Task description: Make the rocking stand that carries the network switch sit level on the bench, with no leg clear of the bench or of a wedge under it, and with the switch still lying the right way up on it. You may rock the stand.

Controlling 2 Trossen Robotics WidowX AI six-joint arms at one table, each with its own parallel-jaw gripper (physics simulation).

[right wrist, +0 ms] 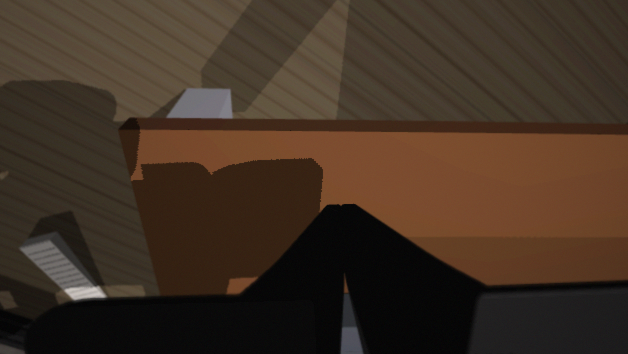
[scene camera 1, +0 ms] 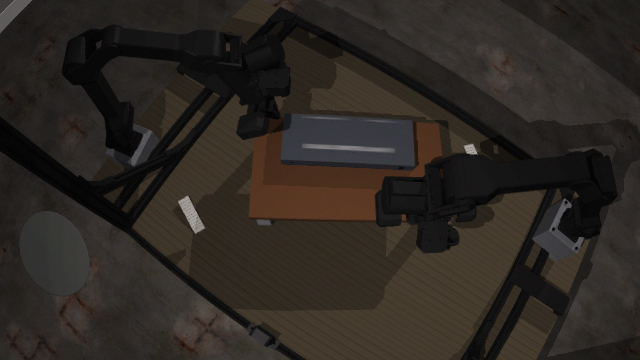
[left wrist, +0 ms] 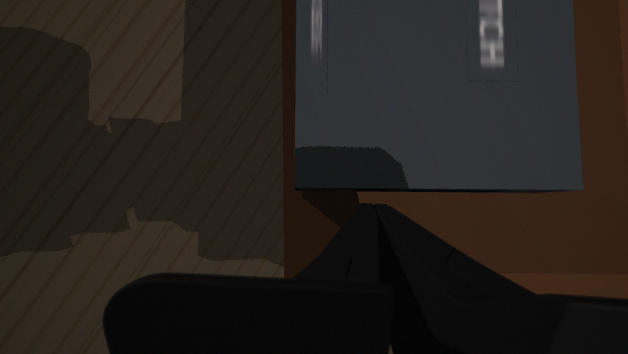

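Seen in the pictures: left gripper, between the fingertips: (scene camera 1: pixel 278 117) (left wrist: pixel 371 217); right gripper, between the fingertips: (right wrist: pixel 340 218); left arm's base, origin of its link: (scene camera 1: pixel 128 142); right arm's base, origin of its link: (scene camera 1: pixel 571 225).
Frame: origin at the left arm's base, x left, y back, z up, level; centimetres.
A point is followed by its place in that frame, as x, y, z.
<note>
The grey network switch (scene camera 1: pixel 348 134) @(18.4, -50.8, 5.7) (left wrist: pixel 435 115) @(13.8, -40.4, 5.9) lies on the upper part of the orange stand top (scene camera 1: pixel 315 202) @(2.3, -49.5, 3.5) (right wrist: pixel 500 185) @(4.9, -57.8, 3.3). Below the stand's lower edge, a pale leg (scene camera 1: pixel 264 222) @(-4.4, -40.0, -3.5) shows at the left in the scene view and another leg (right wrist: pixel 201 104) @(8.7, -74.8, -3.0) in the right wrist view; their feet are hidden. White ridged wedges (scene camera 1: pixel 191 214) (right wrist: pixel 62 267) lie apart from the stand, left and right of it. My left gripper (scene camera 1: pixel 276 116) @(15.5, -35.8, 8.0) (left wrist: pixel 371 217) @(15.5, -35.8, 8.0) is shut and empty beside the switch's left end, over the stand. My right gripper (scene camera 1: pixel 394 206) (right wrist: pixel 340 218) @(5.0, -68.9, 11.4) is shut and empty over the stand's lower right part. Contact is unclear.
The right-hand wedge (scene camera 1: pixel 470 149) @(32.7, -80.6, -6.7) is partly covered by the right arm. A dark frame rail (scene camera 1: pixel 410 77) @(45.7, -59.5, -4.8) runs along the bench's upper edge. Another rail (scene camera 1: pixel 190 277) @(-23.6, -27.7, -7.4) runs along its lower left edge. Arm shadows darken the stand and the wooden bench (scene camera 1: pixel 440 310) @(-8.9, -85.1, -6.8).
</note>
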